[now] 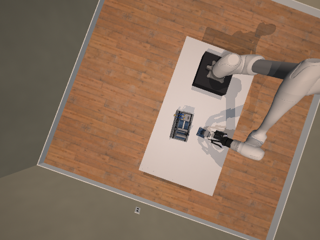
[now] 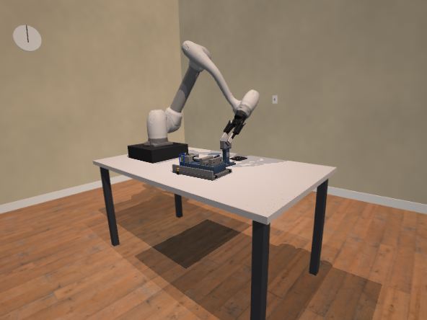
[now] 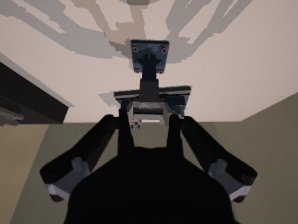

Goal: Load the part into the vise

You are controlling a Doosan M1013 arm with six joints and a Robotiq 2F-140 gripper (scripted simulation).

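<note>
Right now my hand is 1 cm to the left of the part and 1 cm above it. Round my hand: vise base: 24 cm to the right, 13 cm below, 1 cm ahead.
</note>
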